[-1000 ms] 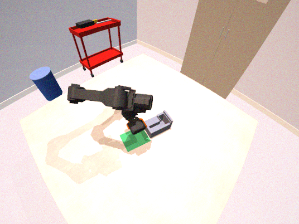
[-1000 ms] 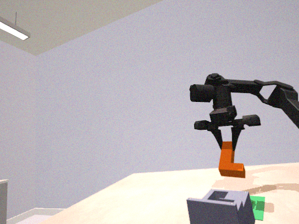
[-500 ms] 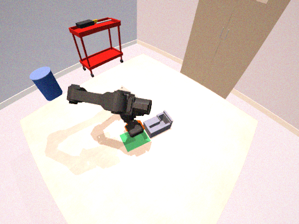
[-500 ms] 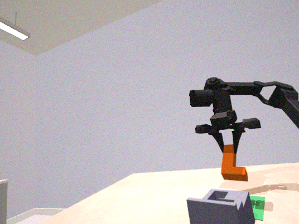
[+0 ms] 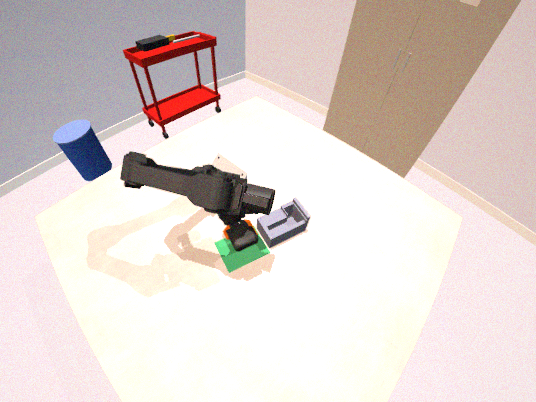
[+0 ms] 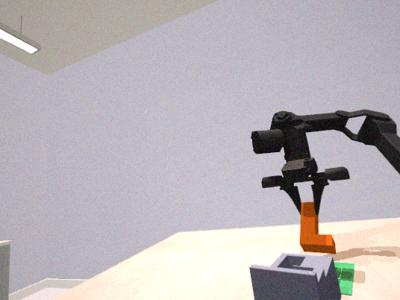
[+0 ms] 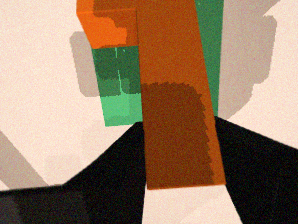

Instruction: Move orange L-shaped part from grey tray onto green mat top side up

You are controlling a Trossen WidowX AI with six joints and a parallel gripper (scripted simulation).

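The green mat lies 1 cm ahead of my gripper tip, 2 cm to the left of it and 14 cm below it. Also, from my gripper tip: orange L-shaped part: 3 cm to the left, 3 cm below.
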